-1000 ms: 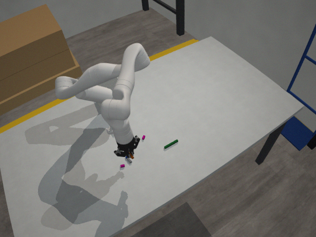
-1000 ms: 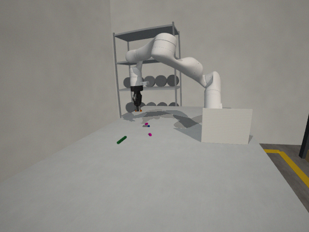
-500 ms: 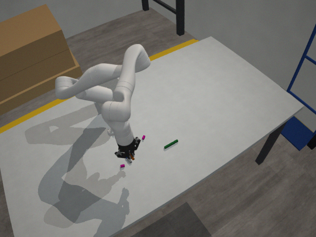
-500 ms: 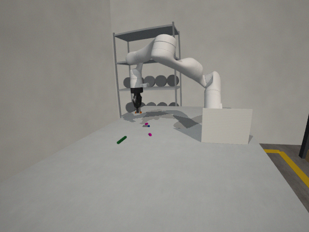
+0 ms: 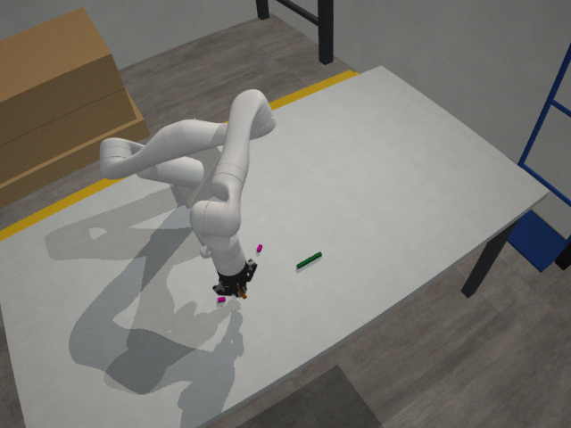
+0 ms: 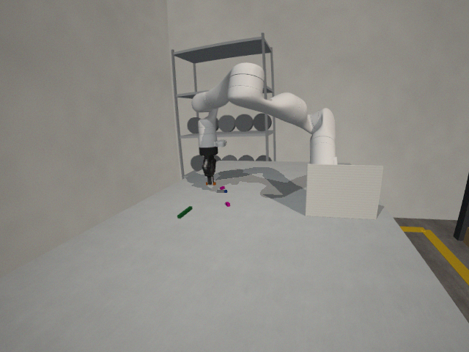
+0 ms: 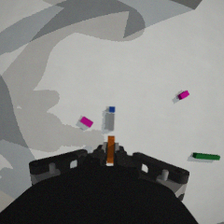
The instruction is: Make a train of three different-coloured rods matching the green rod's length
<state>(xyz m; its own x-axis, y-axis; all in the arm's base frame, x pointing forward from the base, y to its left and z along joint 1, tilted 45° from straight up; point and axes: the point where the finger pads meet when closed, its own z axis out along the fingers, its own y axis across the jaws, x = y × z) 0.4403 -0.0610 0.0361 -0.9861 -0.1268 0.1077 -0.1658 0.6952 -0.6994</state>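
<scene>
My gripper is now 5 cm above the grey rod, 4 cm past it and 1 cm to the left of it. From my hand the other things lie so: blue rod (6 cm behind, 5 cm below, 1 cm to the right); orange rod (1 cm below); green rod (22 cm to the left, 5 cm below).
</scene>
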